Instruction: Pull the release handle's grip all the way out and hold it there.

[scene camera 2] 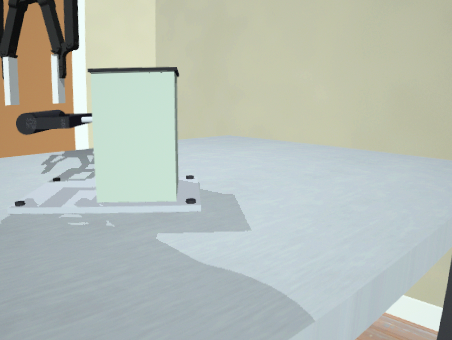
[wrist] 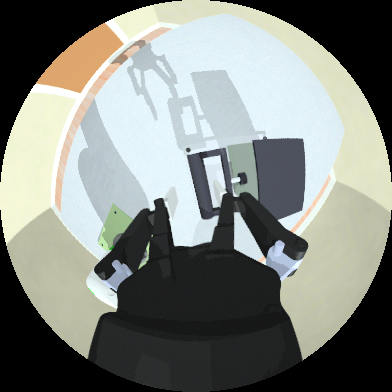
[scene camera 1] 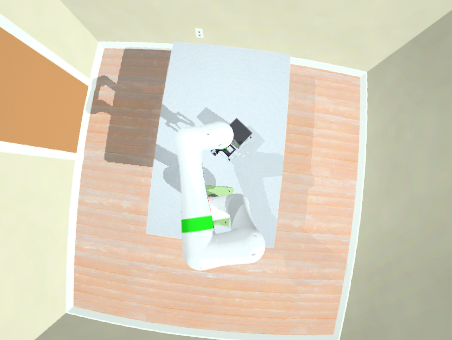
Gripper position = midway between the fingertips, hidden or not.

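You'd find my gripper here (scene camera 2: 35, 104), and the wrist view shows my gripper too (wrist: 194, 190). There's also a base plate (wrist: 221, 142).
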